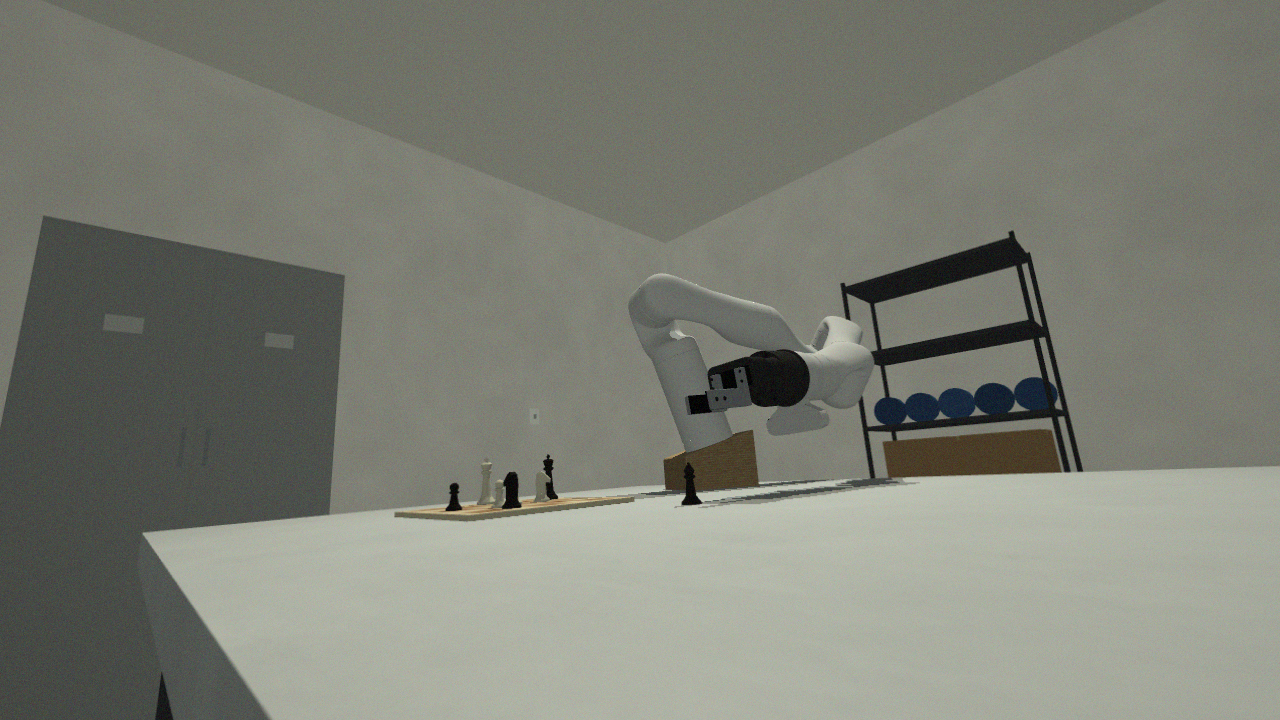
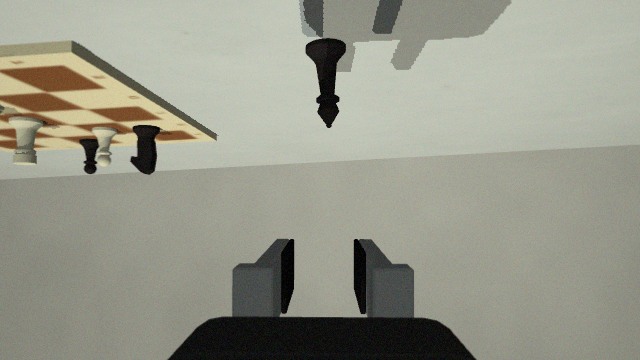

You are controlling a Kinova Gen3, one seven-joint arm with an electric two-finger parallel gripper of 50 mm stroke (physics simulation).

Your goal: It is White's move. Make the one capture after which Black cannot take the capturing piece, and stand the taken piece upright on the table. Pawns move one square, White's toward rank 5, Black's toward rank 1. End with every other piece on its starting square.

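Pixels of known places: gripper, fingertip midpoint: (image 1: 698, 402) (image 2: 323, 264); arm's base, link origin: (image 1: 709, 443).
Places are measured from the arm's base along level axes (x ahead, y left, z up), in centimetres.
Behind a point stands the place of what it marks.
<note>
A black bishop (image 1: 690, 486) @(x 37.0, y 16.8, z -6.0 cm) (image 2: 327, 75) @(x 36.2, y 16.7, z -6.1 cm) stands upright on the table, off the board. My gripper (image 1: 697, 404) @(x 33.7, y 16.8, z 3.2 cm) (image 2: 323, 264) @(x 33.7, y 16.8, z 3.2 cm) is open and empty, above the bishop and apart from it. The chessboard (image 1: 465, 516) @(x 52.7, y -0.2, z -7.4 cm) (image 2: 50, 77) @(x 33.7, y 1.5, z -7.3 cm) lies beside it. On the board stand a black pawn (image 1: 453, 497) @(x 47.9, y -9.1, z -5.8 cm) (image 2: 89, 155) @(x 47.3, y -9.2, z -5.8 cm), a tall white piece like a king (image 1: 486, 483) @(x 38.6, y -14.9, z -4.5 cm), a white pawn (image 1: 499, 494) @(x 44.8, y -4.7, z -5.8 cm) (image 2: 104, 145) @(x 44.2, y -4.7, z -5.8 cm), a black knight (image 1: 511, 490) @(x 46.0, y -1.1, z -5.3 cm) (image 2: 146, 150) @(x 45.2, y -1.3, z -5.2 cm), and a black king (image 1: 548, 479) @(x 35.7, y -5.8, z -4.5 cm). Another white piece (image 1: 541, 487) @(x 36.3, y -6.5, z -5.4 cm) stands near the black king. Exact squares cannot be told.
The table (image 1: 716, 591) @(x 70.4, y 36.9, z -7.9 cm) (image 2: 475, 110) @(x 54.1, y 25.4, z -7.9 cm) carries the board and the arm's wooden base block (image 1: 729, 465) @(x 3.2, y 5.2, z -4.1 cm). A black shelf rack (image 1: 948, 342) with blue round things stands behind at the right. A grey cabinet (image 1: 179, 385) stands at the left.
</note>
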